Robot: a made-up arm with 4 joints. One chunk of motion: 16 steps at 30 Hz.
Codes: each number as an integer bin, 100 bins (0 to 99) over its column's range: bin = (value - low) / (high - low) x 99, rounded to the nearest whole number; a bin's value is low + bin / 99 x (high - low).
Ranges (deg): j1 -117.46..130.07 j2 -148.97..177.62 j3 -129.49..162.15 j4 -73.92..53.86
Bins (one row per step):
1: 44 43 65 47
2: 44 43 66 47
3: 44 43 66 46
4: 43 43 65 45
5: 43 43 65 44
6: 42 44 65 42
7: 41 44 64 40
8: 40 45 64 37
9: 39 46 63 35
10: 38 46 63 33
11: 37 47 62 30
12: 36 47 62 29
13: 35 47 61 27
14: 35 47 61 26
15: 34 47 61 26
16: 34 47 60 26
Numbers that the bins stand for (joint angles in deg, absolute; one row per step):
1: -7.45 -7.12 61.99 -13.26
2: -7.45 -7.12 64.94 -13.26
3: -7.45 -7.12 64.94 -14.55
4: -9.95 -7.12 61.99 -15.84
5: -9.95 -7.12 61.99 -17.13
6: -12.45 -3.82 61.99 -19.71
7: -14.95 -3.82 59.04 -22.29
8: -17.45 -0.52 59.04 -26.16
9: -19.95 2.78 56.10 -28.75
10: -22.45 2.78 56.10 -31.33
11: -24.95 6.08 53.15 -35.20
12: -27.45 6.08 53.15 -36.49
13: -29.95 6.08 50.21 -39.07
14: -29.95 6.08 50.21 -40.36
15: -32.45 6.08 50.21 -40.36
16: -32.45 6.08 47.26 -40.36

